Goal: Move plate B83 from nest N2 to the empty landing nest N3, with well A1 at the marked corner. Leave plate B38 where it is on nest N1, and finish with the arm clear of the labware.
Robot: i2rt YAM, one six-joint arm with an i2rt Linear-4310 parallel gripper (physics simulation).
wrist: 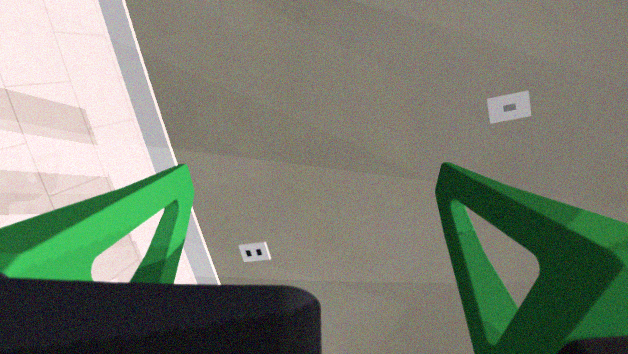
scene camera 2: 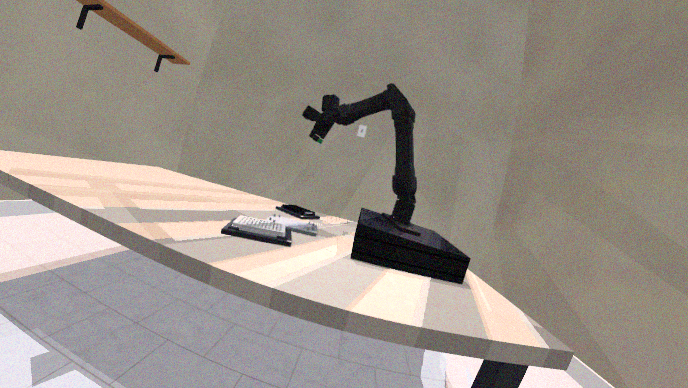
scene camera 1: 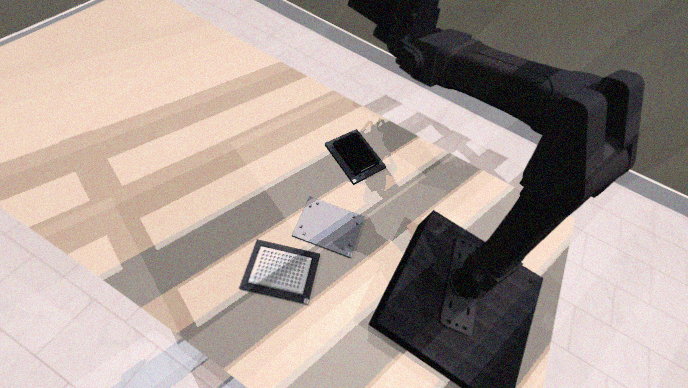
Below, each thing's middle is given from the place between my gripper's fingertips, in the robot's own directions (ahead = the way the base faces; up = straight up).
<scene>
Now: the grey nest plate point(scene camera 1: 322, 224) 39 cm to the left of my hand, 39 cm below it and 1 cm behind it.
</scene>
